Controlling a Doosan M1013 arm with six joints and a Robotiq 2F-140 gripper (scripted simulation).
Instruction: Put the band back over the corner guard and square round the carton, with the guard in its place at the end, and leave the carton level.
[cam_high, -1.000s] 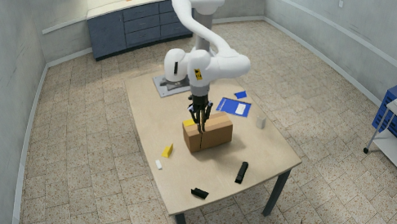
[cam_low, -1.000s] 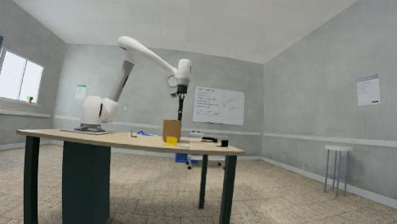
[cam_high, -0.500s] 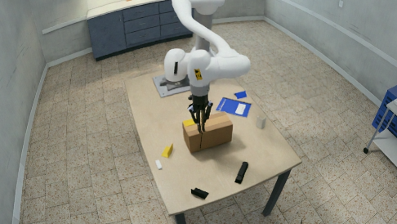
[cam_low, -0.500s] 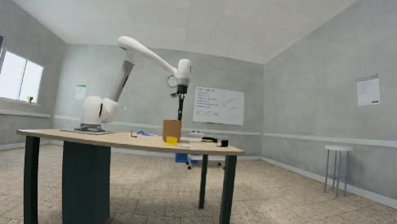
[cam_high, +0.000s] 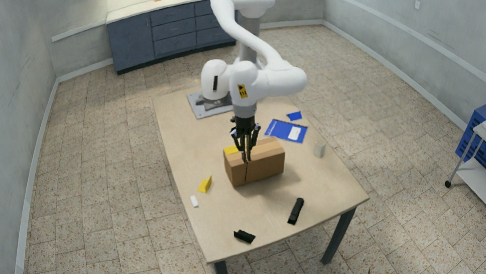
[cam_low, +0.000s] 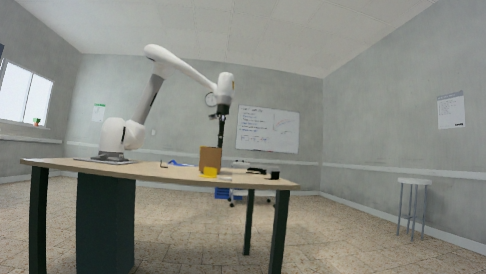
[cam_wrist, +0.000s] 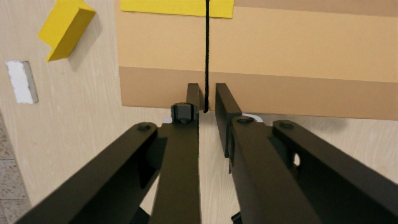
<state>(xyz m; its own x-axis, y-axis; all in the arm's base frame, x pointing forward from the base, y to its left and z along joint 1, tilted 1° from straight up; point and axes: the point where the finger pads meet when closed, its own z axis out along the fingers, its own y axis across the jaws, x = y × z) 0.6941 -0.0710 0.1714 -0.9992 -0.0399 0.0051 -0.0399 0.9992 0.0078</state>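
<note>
Now: the brown carton 40 mm behind my hand, 60 mm to the left of it and 100 mm below it. From my hand the other things lie so: white block (30 mm ahead, 260 mm to the right, 180 mm below); blue folder (260 mm behind, 340 mm to the left, 180 mm below).
</note>
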